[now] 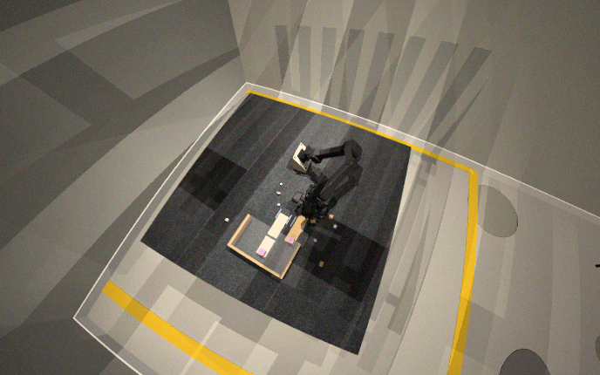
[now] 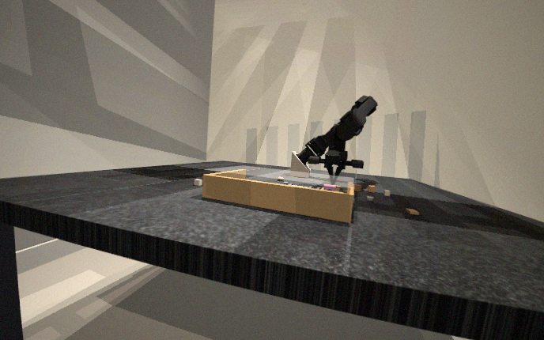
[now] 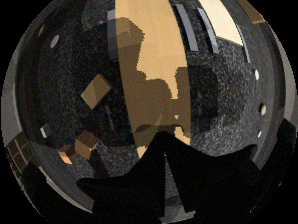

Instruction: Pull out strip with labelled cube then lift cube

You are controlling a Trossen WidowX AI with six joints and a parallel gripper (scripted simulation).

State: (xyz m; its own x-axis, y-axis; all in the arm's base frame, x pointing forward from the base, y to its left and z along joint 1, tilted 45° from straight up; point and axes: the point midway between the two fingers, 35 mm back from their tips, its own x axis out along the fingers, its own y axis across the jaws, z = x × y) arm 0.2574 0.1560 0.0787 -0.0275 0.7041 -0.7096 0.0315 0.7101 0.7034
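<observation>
My gripper tip is now 10 cm short of the tan strip and 1 cm to the left of it.
</observation>
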